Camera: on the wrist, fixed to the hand. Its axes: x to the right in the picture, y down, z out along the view.
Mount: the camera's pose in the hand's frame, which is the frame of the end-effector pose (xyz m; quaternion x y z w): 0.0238 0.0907 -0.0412 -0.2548 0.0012 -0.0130 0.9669
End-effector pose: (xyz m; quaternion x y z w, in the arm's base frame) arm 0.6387 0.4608 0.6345 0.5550 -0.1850 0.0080 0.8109
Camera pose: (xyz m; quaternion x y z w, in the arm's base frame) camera 0.6531 0.5282 0.7102 0.3324 -0.1727 -0.0493 0.9259
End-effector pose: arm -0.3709 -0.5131 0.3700 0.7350 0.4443 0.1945 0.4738
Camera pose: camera -0.3449 -0.4858 0.4652 0.5840 0.3902 0.2960 0.6474
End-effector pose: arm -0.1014 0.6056 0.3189 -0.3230 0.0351 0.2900 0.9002
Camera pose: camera -0.1260 0.6492 0.2295 -0.5425 -0.0431 0.2773 0.7918
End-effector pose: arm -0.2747 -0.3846 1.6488 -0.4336 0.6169 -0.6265 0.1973
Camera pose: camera -0.3462 -0.3930 1.5760 -0.4768 0.7507 -0.4517 0.0714
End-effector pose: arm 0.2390 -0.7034 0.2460 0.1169 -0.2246 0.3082 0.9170
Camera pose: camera 0.2138 -0.6057 0.2285 -0.1181 -0.2931 0.2290 0.9207
